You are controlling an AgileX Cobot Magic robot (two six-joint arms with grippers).
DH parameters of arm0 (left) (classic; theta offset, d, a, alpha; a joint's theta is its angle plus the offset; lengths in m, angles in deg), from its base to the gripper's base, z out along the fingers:
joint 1: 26.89 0.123 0 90
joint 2: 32.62 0 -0.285 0
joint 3: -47.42 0 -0.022 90
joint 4: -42.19 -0.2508 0 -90
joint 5: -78.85 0 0.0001 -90
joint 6: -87.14 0.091 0 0
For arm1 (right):
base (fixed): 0 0 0 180
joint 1: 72.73 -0.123 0 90
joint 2: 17.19 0 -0.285 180
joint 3: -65.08 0 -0.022 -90
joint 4: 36.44 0.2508 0 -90
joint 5: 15.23 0 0.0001 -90
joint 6: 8.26 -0.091 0 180
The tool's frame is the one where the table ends.
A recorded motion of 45 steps. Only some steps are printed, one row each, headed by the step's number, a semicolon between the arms.
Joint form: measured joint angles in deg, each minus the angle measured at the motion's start. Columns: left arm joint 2, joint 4, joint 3, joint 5, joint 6, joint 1; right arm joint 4, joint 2, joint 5, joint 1, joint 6, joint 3.
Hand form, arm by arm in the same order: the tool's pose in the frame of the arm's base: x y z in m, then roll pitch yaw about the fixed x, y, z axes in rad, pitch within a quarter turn. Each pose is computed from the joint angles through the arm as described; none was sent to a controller.
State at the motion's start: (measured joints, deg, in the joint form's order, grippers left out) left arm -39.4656 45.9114 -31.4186 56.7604 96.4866 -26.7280; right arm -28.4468 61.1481 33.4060 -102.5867 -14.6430 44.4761
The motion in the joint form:
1: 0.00 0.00 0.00 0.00 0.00 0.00; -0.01 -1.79 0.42 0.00 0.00 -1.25
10: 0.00 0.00 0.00 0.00 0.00 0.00; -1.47 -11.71 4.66 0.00 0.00 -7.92
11: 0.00 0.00 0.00 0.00 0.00 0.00; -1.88 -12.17 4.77 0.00 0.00 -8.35
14: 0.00 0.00 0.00 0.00 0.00 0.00; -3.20 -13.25 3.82 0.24 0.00 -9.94
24: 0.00 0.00 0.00 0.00 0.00 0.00; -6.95 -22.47 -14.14 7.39 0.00 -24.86
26: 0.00 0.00 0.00 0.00 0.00 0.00; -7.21 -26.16 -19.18 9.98 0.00 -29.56
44: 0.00 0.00 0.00 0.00 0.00 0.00; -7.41 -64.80 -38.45 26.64 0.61 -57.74
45: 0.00 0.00 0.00 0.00 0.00 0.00; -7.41 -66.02 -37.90 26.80 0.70 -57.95
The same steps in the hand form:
1: 0.0521 -0.0021 0.1700 2.8527 1.2476 2.8151; 0.1982 0.1248 0.3092 2.9116 0.5388 -2.8563
10: 0.0521 -0.0021 0.1700 2.8527 1.2476 2.8151; 0.1574 0.0999 0.3069 2.9433 0.5278 -2.8279
11: 0.0521 -0.0021 0.1700 2.8527 1.2476 2.8151; 0.1558 0.0984 0.3060 2.9517 0.5279 -2.8229
14: 0.0521 -0.0021 0.1700 2.8527 1.2476 2.8151; 0.1533 0.0941 0.3017 2.9763 0.5398 -2.8140
24: 0.0521 -0.0021 0.1700 2.8527 1.2476 2.8151; 0.1416 0.0596 0.2659 3.0096 0.7620 -2.9246
26: 0.0521 -0.0021 0.1700 2.8527 1.2476 2.8151; 0.1340 0.0491 0.2553 2.9983 0.8321 -2.9784
44: 0.0521 -0.0021 0.1700 2.8527 1.2476 2.8151; 0.0632 0.0037 0.1843 2.6629 1.3330 2.7092
45: 0.0521 -0.0021 0.1700 2.8527 1.2476 2.8151; 0.0617 0.0035 0.1836 2.6524 1.3408 2.6965

